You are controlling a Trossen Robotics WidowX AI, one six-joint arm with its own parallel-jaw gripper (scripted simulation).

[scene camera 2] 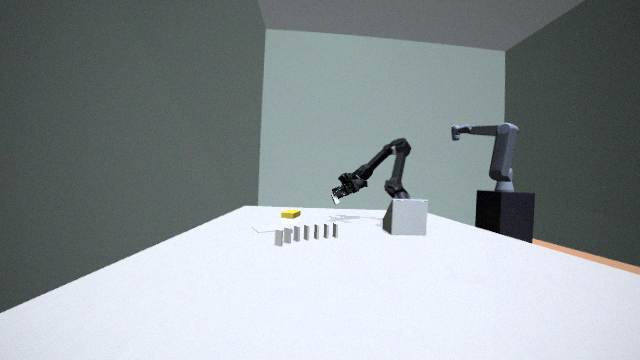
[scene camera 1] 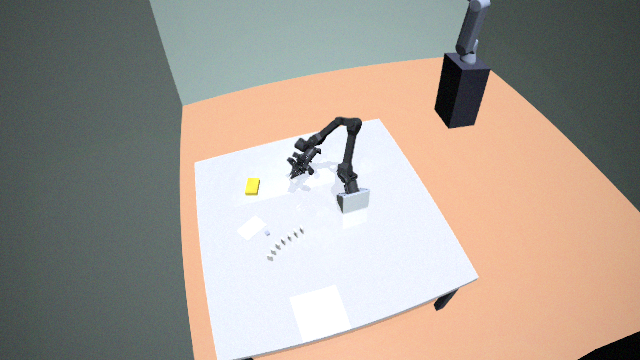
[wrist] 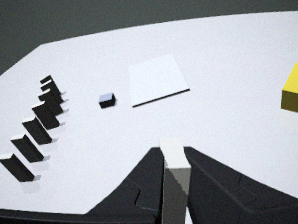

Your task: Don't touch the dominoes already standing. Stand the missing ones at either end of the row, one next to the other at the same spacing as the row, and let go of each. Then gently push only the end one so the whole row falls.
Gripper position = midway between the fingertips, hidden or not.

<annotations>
My gripper (wrist: 169, 156) holds a pale grey domino.
</annotations>
